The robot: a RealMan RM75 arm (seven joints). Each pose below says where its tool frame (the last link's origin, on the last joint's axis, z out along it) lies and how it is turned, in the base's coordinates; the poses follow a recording.
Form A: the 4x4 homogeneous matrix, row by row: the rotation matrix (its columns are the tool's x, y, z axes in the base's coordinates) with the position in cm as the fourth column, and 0 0 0 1 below. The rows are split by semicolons.
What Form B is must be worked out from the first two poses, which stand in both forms.
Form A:
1: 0.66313, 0.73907, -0.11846, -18.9; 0.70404, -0.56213, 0.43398, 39.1; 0.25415, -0.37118, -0.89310, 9.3; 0, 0, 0, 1
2: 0.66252, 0.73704, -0.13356, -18.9; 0.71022, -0.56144, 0.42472, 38.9; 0.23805, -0.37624, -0.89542, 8.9; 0, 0, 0, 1
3: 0.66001, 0.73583, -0.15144, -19.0; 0.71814, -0.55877, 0.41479, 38.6; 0.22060, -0.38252, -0.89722, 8.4; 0, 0, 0, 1
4: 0.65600, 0.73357, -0.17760, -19.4; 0.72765, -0.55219, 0.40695, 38.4; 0.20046, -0.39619, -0.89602, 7.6; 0, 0, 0, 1
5: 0.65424, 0.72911, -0.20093, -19.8; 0.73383, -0.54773, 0.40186, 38.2; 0.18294, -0.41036, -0.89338, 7.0; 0, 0, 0, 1
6: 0.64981, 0.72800, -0.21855, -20.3; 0.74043, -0.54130, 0.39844, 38.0; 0.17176, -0.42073, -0.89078, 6.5; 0, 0, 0, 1
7: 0.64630, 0.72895, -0.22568, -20.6; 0.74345, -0.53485, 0.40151, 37.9; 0.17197, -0.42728, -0.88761, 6.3; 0, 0, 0, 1
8: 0.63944, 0.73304, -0.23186, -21.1; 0.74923, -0.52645, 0.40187, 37.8; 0.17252, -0.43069, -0.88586, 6.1; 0, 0, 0, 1
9: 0.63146, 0.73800, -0.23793, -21.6; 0.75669, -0.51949, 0.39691, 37.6; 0.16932, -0.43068, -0.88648, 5.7; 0, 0, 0, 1
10: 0.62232, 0.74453, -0.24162, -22.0; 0.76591, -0.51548, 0.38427, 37.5; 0.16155, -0.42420, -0.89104, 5.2; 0, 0, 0, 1
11: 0.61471, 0.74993, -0.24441, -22.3; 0.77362, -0.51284, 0.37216, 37.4; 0.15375, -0.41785, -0.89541, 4.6; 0, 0, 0, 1
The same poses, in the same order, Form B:
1: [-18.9, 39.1, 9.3, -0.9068, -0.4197, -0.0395, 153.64]
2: [-18.9, 38.9, 8.9, -0.9067, -0.4207, -0.0304, 153.79]
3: [-19.0, 38.6, 8.4, -0.9060, -0.4228, -0.0201, 153.90]
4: [-19.4, 38.4, 7.6, -0.9048, -0.4259, -0.0067, 153.65]
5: [-19.8, 38.2, 7.0, -0.9041, -0.4273, 0.0053, 153.31]
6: [-20.3, 38.0, 6.5, -0.9027, -0.4301, 0.0137, 153.02]
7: [-20.6, 37.9, 6.3, -0.9015, -0.4325, 0.0158, 152.63]
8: [-21.1, 37.8, 6.1, -0.8994, -0.4368, 0.0175, 152.43]
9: [-21.6, 37.6, 5.7, -0.8971, -0.4414, 0.0203, 152.53]
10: [-22.0, 37.5, 5.2, -0.8946, -0.4461, 0.0237, 153.14]
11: [-22.3, 37.4, 4.6, -0.8927, -0.4499, 0.0268, 153.74]
